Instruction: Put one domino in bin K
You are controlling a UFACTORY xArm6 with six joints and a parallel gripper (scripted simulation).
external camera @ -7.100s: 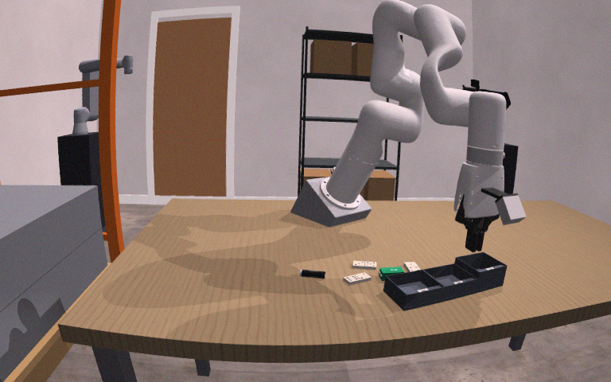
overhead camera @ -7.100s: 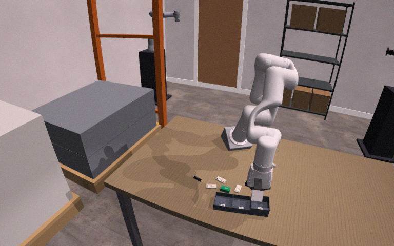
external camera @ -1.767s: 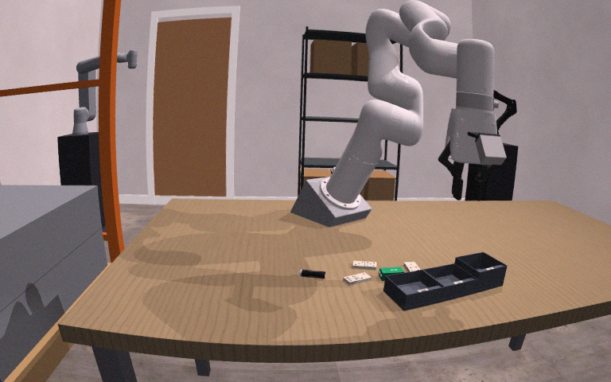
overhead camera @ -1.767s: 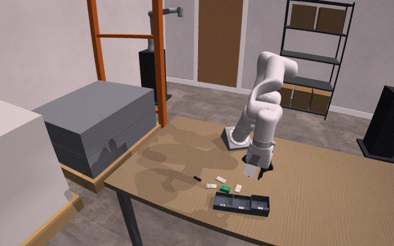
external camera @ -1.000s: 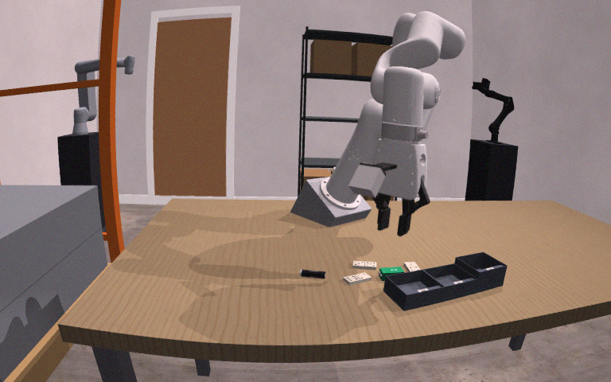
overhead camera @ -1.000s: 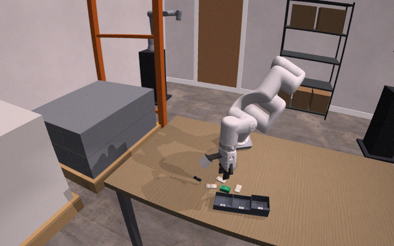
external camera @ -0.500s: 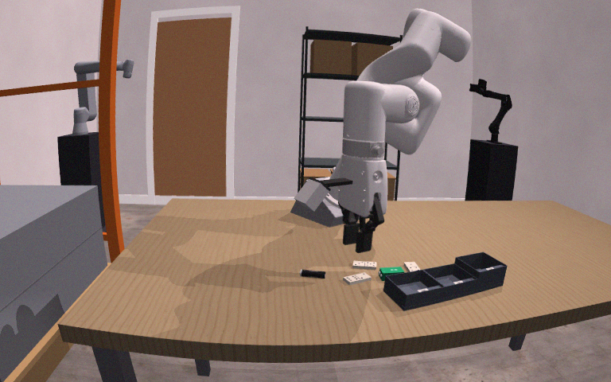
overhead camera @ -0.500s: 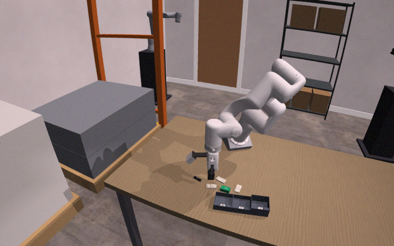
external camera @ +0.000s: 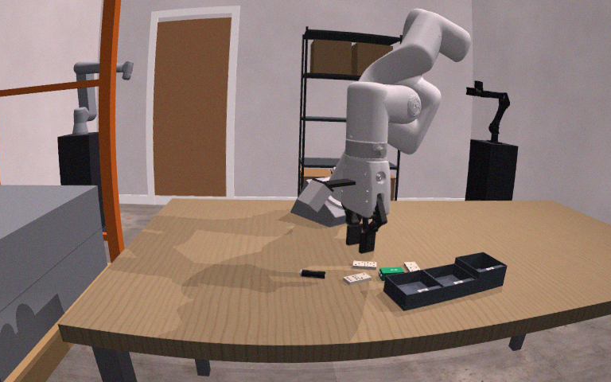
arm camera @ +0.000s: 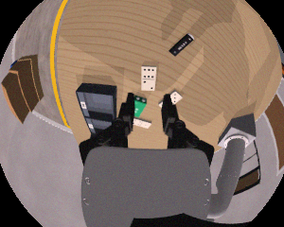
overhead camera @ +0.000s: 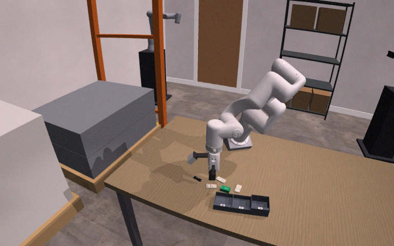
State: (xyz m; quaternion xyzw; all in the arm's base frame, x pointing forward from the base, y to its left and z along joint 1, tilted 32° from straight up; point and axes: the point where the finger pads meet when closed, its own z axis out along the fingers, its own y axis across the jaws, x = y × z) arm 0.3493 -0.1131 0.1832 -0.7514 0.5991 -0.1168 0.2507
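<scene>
The green block is 6 cm to the left of my hand and 8 cm below it. From my hand the other things lie so: black cylinder: 3 cm behind, 8 cm to the right, 8 cm below.
</scene>
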